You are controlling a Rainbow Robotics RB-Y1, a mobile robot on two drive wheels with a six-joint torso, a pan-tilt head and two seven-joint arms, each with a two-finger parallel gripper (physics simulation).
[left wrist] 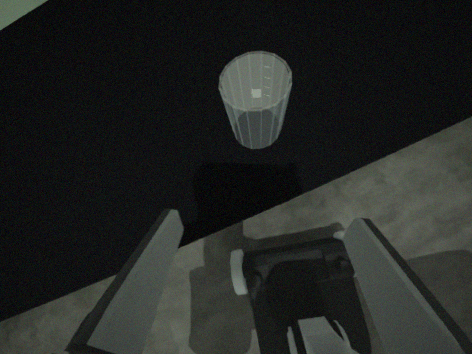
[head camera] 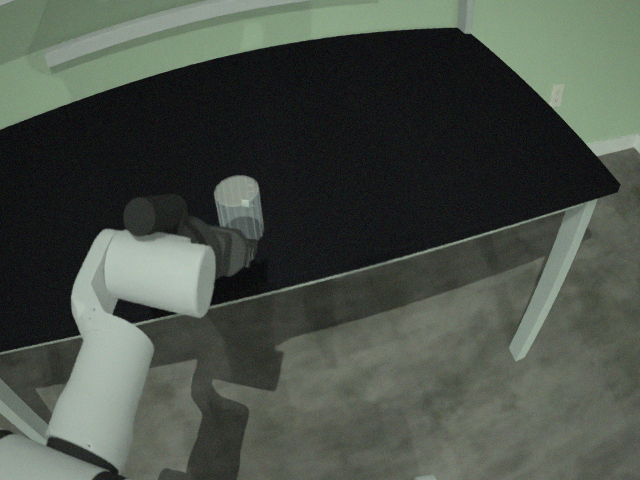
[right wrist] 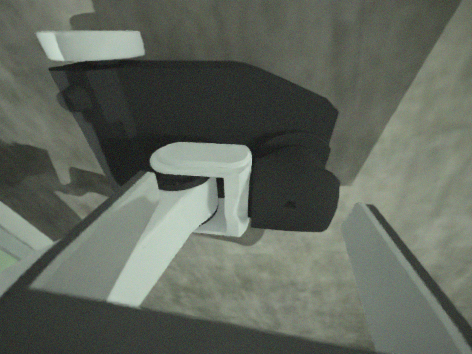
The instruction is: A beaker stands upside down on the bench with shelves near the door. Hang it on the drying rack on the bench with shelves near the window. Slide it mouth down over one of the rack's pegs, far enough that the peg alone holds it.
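Where they show: left gripper, between the fingertips: [left wrist: 261, 224]; right gripper, between the fingertips: [right wrist: 250, 200]; robot's base, origin of its link: [left wrist: 289, 257].
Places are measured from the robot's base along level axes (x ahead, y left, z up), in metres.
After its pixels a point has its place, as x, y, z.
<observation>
A clear beaker [head camera: 239, 206] @(0.349, 0.077, 0.852) [left wrist: 256, 100] @(0.361, 0.086, 0.853) stands upside down on the black bench top [head camera: 361, 155] @(0.552, -0.134, 0.763) [left wrist: 100, 125] @(0.463, 0.352, 0.764), near its front edge. My left gripper [head camera: 252, 253] [left wrist: 261, 224] @(0.255, 0.105, 0.884) is open and empty. In the head camera view it is beside the lower part of the beaker, toward the front edge. In the left wrist view the beaker is beyond the fingertips, apart from them and near the middle between their lines. My right gripper [right wrist: 250, 200] @(-0.386, -0.218, 0.533) is open and empty, over the floor beside the robot's own body. The drying rack does not show in these views.
The bench front edge runs below my left forearm. A bench leg [head camera: 555, 279] @(0.462, -0.647, 0.418) stands at the right. A pale rail [head camera: 170, 23] @(0.963, 0.276, 0.929) runs along the green wall behind the bench. The robot's dark base [left wrist: 305, 280] @(-0.052, -0.024, 0.191) [right wrist: 200, 95] @(-0.255, -0.175, 0.170) shows in both wrist views.
</observation>
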